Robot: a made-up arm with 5 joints.
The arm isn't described. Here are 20 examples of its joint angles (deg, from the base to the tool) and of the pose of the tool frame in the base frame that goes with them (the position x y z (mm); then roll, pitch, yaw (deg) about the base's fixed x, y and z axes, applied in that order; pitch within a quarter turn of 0, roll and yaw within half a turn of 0).
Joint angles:
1: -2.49 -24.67 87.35 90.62 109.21
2: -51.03 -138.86 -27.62 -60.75 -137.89
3: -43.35 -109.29 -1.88 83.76 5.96
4: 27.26 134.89 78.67 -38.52 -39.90
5: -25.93 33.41 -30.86 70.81 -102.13
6: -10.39 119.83 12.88 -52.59 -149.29
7: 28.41 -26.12 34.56 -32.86 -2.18
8: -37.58 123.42 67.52 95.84 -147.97
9: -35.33 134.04 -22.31 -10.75 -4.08
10: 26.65 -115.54 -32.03 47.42 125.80
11: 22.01 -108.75 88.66 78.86 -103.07
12: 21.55 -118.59 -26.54 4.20 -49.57
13: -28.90 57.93 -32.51 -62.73 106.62
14: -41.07 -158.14 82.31 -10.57 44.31
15: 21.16 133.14 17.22 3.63 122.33
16: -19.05 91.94 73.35 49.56 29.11
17: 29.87 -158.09 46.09 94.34 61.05
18: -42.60 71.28 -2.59 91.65 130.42
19: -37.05 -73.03 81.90 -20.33 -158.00
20: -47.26 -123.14 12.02 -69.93 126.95
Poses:
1: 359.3 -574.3 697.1 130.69 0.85 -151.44
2: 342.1 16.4 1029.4 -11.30 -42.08 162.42
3: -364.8 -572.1 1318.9 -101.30 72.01 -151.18
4: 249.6 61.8 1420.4 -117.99 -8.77 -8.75
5: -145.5 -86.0 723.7 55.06 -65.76 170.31
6: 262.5 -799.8 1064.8 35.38 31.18 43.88
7: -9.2 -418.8 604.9 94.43 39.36 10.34
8: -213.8 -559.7 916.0 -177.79 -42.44 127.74
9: -253.0 -250.9 1338.5 -47.11 -0.88 -92.24
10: 567.3 -5.3 909.3 169.47 4.83 -65.41
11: 119.8 -63.3 828.4 53.26 9.39 -118.78
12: 18.6 -603.8 785.4 95.93 48.82 49.66
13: 149.8 -340.0 759.3 105.37 -49.76 18.99
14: -224.2 39.6 1107.2 3.46 4.20 -161.49
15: 493.5 -412.0 686.7 65.96 -29.94 53.87
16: 331.7 -167.8 673.0 68.43 5.22 148.30
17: 710.4 -399.9 1226.3 -59.44 -36.31 130.61
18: -193.4 -576.2 1233.6 -84.17 -28.76 45.21
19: 372.2 -597.8 954.7 -138.52 -51.54 -141.67
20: -198.2 -61.6 1107.3 -2.44 -16.94 -127.23
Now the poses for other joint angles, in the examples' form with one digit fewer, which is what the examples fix.
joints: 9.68 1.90 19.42 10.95 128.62
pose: 436 -581 1225 -87.4 72.7 -59.9
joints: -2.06 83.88 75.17 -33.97 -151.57
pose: 479 -202 1407 -97.1 52.3 -38.4
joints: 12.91 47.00 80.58 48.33 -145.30
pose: 275 -24 1244 -115.7 49.4 24.2
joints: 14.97 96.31 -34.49 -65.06 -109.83
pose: 155 -914 1002 68.0 69.7 50.7
